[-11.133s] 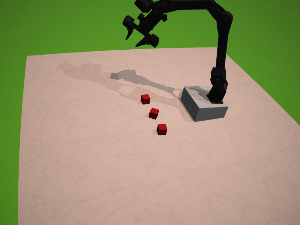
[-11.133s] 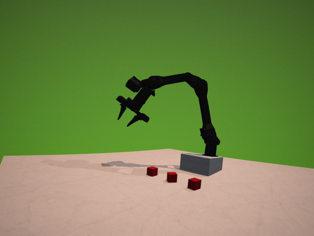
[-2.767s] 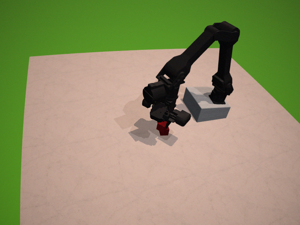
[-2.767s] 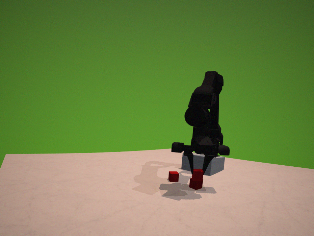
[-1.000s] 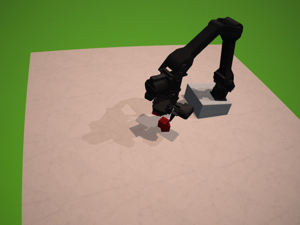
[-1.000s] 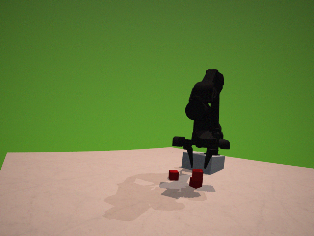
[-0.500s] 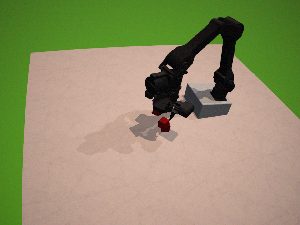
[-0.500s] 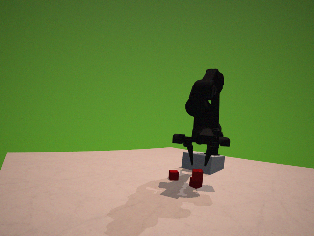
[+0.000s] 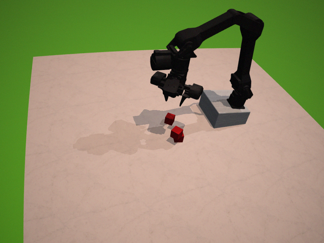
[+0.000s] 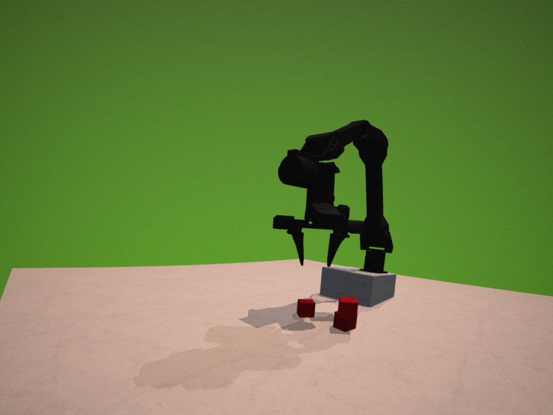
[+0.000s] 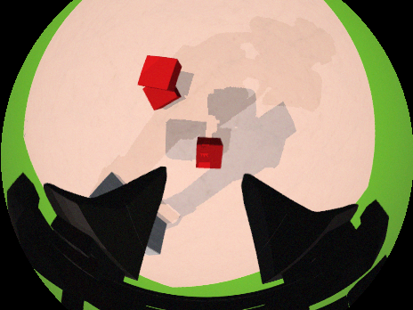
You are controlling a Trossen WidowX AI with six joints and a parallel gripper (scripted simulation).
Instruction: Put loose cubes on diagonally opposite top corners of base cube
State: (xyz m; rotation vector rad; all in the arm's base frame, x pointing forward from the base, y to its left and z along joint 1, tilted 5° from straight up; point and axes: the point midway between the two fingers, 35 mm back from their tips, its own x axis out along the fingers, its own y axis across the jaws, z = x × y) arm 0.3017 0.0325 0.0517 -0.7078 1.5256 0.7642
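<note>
Right now my gripper tip is 90 mm to the right of the cube and 70 mm above it.
</note>
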